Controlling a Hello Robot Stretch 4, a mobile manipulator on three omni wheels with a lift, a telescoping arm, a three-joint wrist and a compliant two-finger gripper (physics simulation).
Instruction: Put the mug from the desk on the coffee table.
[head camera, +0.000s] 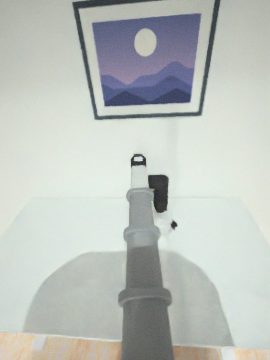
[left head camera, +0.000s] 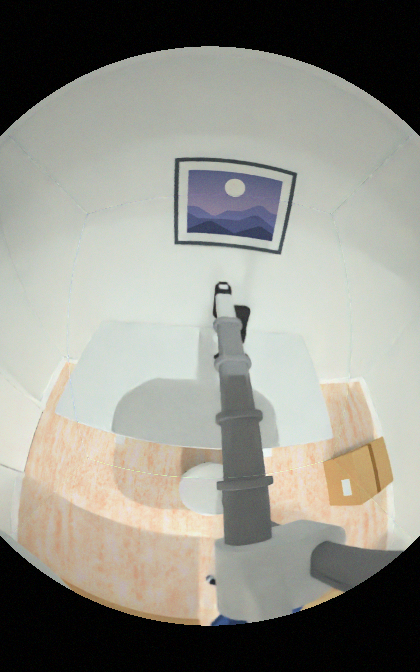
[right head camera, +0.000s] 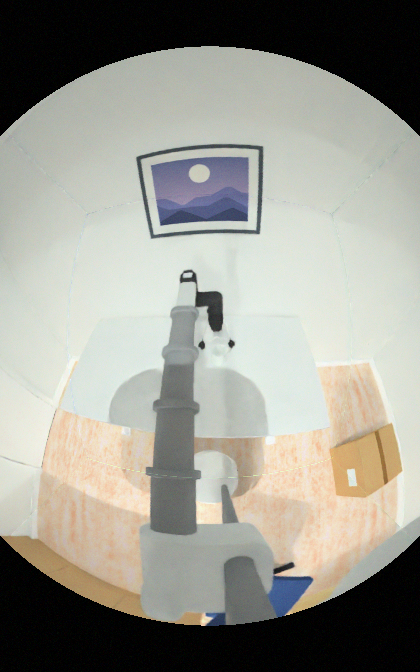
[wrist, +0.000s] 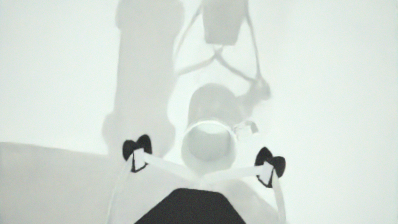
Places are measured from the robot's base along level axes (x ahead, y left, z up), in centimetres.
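Pixels of known places: gripper, fingertip midpoint: (head camera: 159, 228) (wrist: 203, 153).
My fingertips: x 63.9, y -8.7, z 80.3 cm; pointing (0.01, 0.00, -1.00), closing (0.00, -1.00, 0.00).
Note:
Behind a point stands the place of what it marks.
The white mug (right head camera: 218, 351) (wrist: 209, 152) {y -9.7, x 61.9, z 70.1 cm} stands upright on the white desk (head camera: 65, 235) {y 45.3, x 70.1, z 69.3 cm} (left head camera: 135, 355) (right head camera: 125, 345) (wrist: 330, 75) {y -29.3, x 77.1, z 69.3 cm}. In the wrist view its round opening faces the camera, and its handle points right and slightly away. My gripper (right head camera: 216, 344) (wrist: 203, 153) {y -8.7, x 63.9, z 80.3 cm} is open and points down over the mug. Its black fingertips stand apart to the left and right of the mug, with gaps on both sides. The gripper's shadow falls on the desk beyond the mug. The arm hides part of the gripper in the head view. The coffee table cannot be made out.
A framed picture (head camera: 147, 65) {y -6.2, x 98.5, z 148.1 cm} (left head camera: 234, 205) (right head camera: 200, 190) hangs on the wall behind the desk. A round white seat (left head camera: 202, 490) (right head camera: 215, 465) stands before the desk. A cardboard box (left head camera: 350, 475) (right head camera: 365, 460) is on the floor to the right.

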